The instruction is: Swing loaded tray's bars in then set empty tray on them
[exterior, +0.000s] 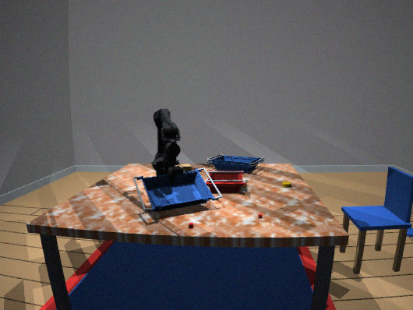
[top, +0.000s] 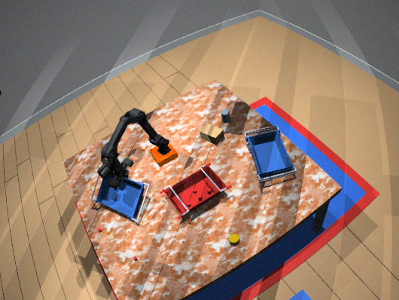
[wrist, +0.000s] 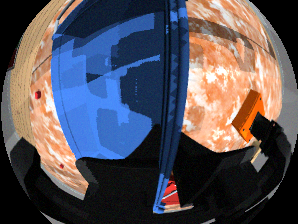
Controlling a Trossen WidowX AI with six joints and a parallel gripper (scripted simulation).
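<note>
Now: gripper tip 8 cm to the left of the blue tray, 3 cm short of it and 1 cm above it. From my gripper tip the other things lie so: tan box: 59 cm to the left, 7 cm below, 3 cm ahead; grey cylinder: 76 cm to the left, 6 cm below, 1 cm behind; yellow disc: 64 cm ahead, 20 cm to the left, 9 cm below.
</note>
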